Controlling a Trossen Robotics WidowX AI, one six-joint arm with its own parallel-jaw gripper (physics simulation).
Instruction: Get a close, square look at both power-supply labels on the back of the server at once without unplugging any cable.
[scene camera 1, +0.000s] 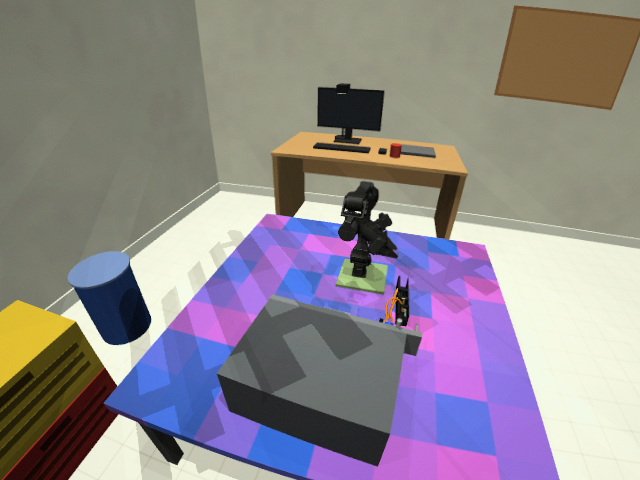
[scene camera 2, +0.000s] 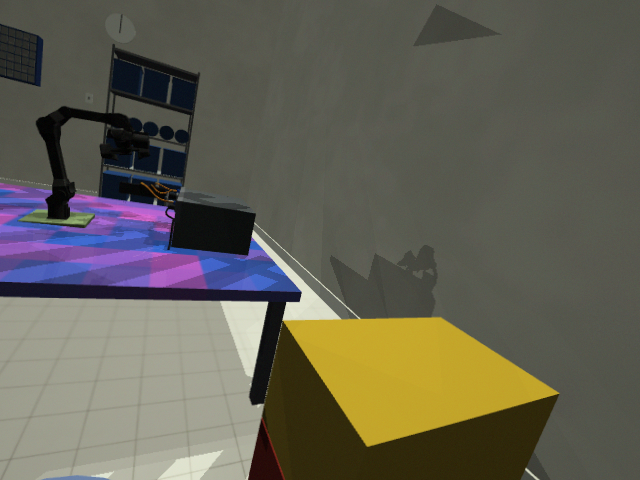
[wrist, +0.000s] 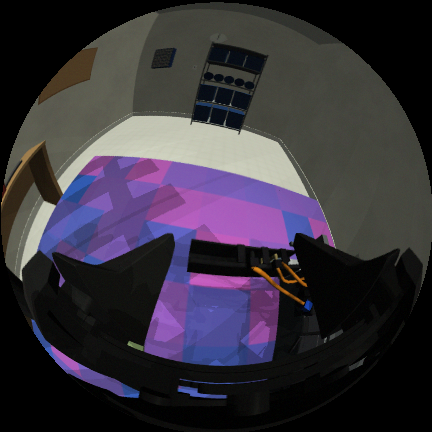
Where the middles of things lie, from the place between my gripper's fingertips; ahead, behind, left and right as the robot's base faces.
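I see the black cable bracket (wrist: 208, 257), and my hand is 4 cm to the right of it, 8 cm short of it and 13 cm above it.
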